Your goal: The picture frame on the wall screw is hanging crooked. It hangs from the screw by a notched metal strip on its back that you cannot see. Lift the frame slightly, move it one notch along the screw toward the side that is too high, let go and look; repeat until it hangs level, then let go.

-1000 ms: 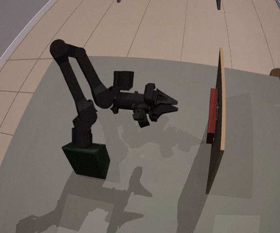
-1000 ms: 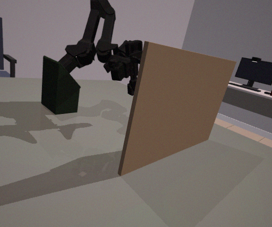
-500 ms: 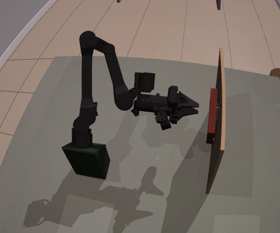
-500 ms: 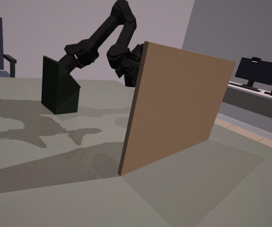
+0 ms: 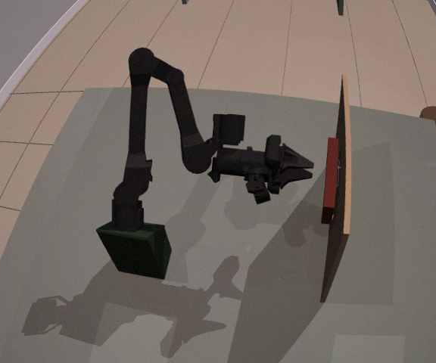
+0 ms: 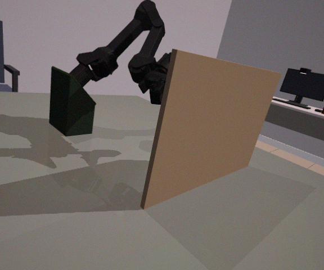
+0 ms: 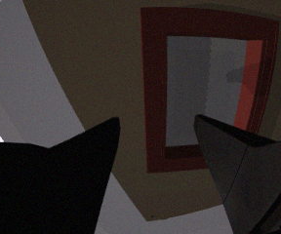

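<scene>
Right now my gripper tip is 50 mm short of the red picture frame, 20 mm to the right of it and 50 mm above it. Also, from my gripper tip: tan wall board: 60 mm ahead, 20 mm to the left, 60 mm below.
</scene>
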